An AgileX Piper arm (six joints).
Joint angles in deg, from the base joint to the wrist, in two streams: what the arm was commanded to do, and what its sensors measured. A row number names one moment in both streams.
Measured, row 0: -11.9 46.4 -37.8 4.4 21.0 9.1
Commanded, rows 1 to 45: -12.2 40.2 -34.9 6.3 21.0 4.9; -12.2 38.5 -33.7 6.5 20.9 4.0; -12.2 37.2 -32.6 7.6 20.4 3.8; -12.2 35.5 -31.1 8.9 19.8 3.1; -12.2 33.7 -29.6 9.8 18.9 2.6; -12.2 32.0 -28.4 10.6 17.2 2.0; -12.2 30.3 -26.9 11.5 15.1 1.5; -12.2 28.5 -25.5 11.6 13.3 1.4; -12.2 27.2 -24.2 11.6 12.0 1.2; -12.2 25.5 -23.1 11.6 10.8 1.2; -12.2 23.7 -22.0 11.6 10.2 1.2; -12.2 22.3 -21.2 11.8 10.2 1.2; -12.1 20.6 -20.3 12.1 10.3 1.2; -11.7 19.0 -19.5 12.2 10.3 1.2; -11.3 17.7 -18.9 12.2 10.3 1.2; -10.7 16.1 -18.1 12.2 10.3 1.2; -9.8 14.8 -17.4 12.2 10.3 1.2; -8.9 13.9 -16.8 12.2 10.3 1.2; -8.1 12.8 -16.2 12.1 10.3 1.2; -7.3 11.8 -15.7 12.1 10.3 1.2; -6.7 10.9 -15.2 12.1 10.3 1.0; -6.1 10.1 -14.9 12.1 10.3 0.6; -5.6 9.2 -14.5 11.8 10.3 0.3; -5.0 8.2 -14.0 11.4 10.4 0.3; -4.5 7.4 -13.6 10.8 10.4 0.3; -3.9 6.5 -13.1 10.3 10.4 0.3; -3.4 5.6 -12.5 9.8 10.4 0.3; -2.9 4.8 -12.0 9.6 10.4 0.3; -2.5 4.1 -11.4 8.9 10.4 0.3; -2.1 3.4 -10.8 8.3 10.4 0.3; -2.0 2.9 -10.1 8.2 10.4 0.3; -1.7 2.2 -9.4 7.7 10.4 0.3; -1.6 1.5 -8.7 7.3 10.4 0.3; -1.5 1.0 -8.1 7.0 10.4 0.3; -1.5 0.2 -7.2 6.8 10.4 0.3; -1.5 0.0 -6.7 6.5 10.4 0.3; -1.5 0.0 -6.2 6.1 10.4 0.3; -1.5 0.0 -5.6 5.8 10.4 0.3; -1.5 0.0 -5.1 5.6 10.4 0.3; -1.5 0.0 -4.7 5.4 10.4 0.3; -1.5 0.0 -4.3 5.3 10.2 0.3; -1.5 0.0 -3.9 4.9 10.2 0.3; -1.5 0.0 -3.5 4.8 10.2 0.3; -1.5 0.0 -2.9 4.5 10.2 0.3; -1.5 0.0 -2.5 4.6 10.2 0.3
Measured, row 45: -1.6 0.3 -4.2 5.8 10.7 0.9
